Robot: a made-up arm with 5 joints.
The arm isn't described. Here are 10 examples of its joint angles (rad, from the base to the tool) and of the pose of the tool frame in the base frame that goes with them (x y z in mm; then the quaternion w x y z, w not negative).
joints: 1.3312 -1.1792 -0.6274 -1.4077 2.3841
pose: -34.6 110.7 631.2 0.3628 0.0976 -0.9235 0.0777
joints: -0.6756 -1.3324 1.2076 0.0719 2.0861
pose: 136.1 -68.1 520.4 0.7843 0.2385 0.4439 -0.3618
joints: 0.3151 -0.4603 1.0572 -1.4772 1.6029
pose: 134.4 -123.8 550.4 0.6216 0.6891 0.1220 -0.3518
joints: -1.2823 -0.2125 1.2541 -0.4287 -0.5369
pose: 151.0 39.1 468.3 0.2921 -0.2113 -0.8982 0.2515
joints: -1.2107 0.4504 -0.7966 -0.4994 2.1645
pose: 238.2 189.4 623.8 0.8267 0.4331 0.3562 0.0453
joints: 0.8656 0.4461 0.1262 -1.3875 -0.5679
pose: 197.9 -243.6 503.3 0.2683 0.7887 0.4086 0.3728
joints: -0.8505 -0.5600 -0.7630 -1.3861 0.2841
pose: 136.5 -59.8 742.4 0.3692 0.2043 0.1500 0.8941
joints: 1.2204 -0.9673 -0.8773 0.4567 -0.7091
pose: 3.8 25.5 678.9 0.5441 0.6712 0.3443 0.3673
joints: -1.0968 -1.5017 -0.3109 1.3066 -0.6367
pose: 79.5 -124.6 564.1 0.2387 -0.1397 -0.9122 -0.3022
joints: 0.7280 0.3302 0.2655 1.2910 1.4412
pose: 143.4 -192.8 506.8 0.3966 -0.1841 -0.6679 0.6023
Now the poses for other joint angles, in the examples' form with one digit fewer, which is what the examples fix.
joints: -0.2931 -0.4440 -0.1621 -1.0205 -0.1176
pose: 213 -41 682 0.400 0.375 0.576 0.606
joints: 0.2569 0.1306 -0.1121 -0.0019 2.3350
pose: 257 -139 596 0.559 0.306 0.246 -0.730
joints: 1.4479 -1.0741 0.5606 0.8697 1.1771
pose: -14 -35 565 0.114 -0.811 -0.148 0.554
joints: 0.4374 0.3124 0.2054 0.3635 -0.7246
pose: 214 -134 488 0.509 -0.795 -0.327 -0.056
